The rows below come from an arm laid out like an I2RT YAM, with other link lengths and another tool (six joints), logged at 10 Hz.
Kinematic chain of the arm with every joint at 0, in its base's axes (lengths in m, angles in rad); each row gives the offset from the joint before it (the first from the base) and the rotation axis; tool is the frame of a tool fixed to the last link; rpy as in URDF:
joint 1: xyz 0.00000 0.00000 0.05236 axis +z
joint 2: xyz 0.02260 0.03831 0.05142 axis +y
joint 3: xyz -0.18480 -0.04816 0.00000 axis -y
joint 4: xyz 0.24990 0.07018 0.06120 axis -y
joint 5: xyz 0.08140 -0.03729 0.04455 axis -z
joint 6: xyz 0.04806 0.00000 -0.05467 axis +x
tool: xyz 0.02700 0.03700 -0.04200 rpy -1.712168 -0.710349 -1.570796
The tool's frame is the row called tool.
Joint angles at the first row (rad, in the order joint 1, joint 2, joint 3, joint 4, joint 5, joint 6):
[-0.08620, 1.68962, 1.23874, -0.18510, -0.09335, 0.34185]
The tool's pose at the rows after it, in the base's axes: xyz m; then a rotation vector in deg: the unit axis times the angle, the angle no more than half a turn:
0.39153, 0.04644, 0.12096, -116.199, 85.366, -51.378
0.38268, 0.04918, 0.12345, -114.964, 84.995, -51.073
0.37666, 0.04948, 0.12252, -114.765, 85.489, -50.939
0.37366, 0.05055, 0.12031, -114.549, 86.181, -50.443
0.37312, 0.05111, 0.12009, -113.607, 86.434, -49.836
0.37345, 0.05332, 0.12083, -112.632, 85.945, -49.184
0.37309, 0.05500, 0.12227, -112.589, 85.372, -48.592
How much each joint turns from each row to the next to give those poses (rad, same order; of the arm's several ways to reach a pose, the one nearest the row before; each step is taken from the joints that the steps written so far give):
[0.00058, -0.07039, -0.05686, 0.00820, -0.00931, 0.01262]
[0.00219, -0.05593, -0.05647, 0.01414, -0.01062, 0.01586]
[-0.00030, -0.03219, -0.03488, 0.00043, 0.00329, 0.00531]
[0.00232, -0.01252, -0.01961, 0.00128, 0.00416, 0.00996]
[-0.00104, -0.00458, -0.01050, 0.00986, -0.00756, 0.01527]
[0.00262, -0.00084, -0.00619, 0.01501, -0.01343, 0.01466]
[0.00239, -0.00064, 0.00296, -0.00286, -0.01042, 0.00257]

